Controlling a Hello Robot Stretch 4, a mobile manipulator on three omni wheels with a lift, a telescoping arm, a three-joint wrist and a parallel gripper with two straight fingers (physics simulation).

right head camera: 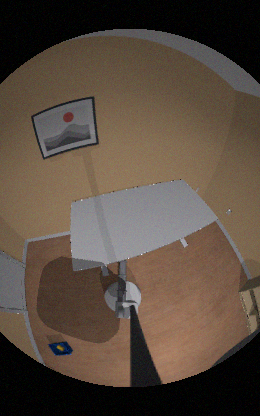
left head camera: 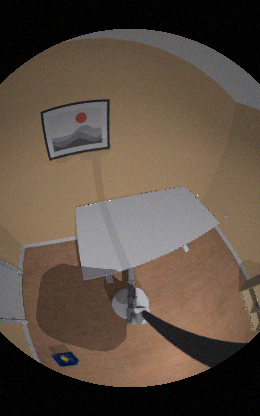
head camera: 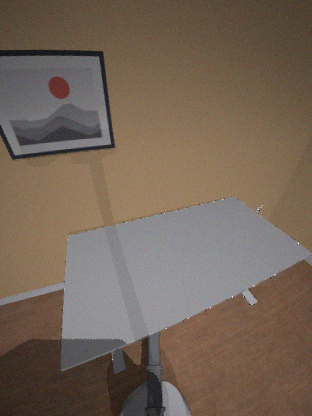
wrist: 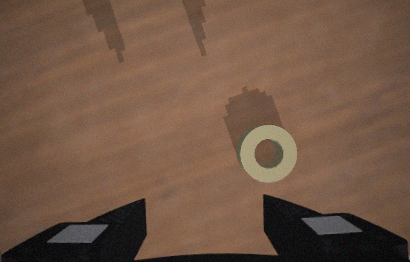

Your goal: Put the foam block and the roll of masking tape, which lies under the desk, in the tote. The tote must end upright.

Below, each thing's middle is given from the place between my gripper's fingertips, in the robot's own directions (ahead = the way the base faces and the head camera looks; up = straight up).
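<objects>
Relative to the roll of masking tape (wrist: 285, 157), my gripper is at present 6 cm to the left of it, 3 cm short of it and 8 cm above it.
</objects>
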